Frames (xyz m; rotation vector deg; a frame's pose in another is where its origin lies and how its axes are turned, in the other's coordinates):
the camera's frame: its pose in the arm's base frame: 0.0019 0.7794 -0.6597 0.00 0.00 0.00
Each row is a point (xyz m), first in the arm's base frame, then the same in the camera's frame.
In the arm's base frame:
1: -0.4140 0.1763 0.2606
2: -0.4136 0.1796 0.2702
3: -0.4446 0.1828 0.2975
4: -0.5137 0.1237 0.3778
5: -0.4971 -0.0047 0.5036
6: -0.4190 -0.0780 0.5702
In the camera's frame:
1: -0.4159 -0.6031 0.9203
2: -0.4155 -0.5998 0.9299
3: -0.4465 -0.5966 0.9572
4: -0.5156 -0.6557 1.0375
5: -0.4990 -0.7841 1.1633
6: -0.4209 -0.8574 1.2299

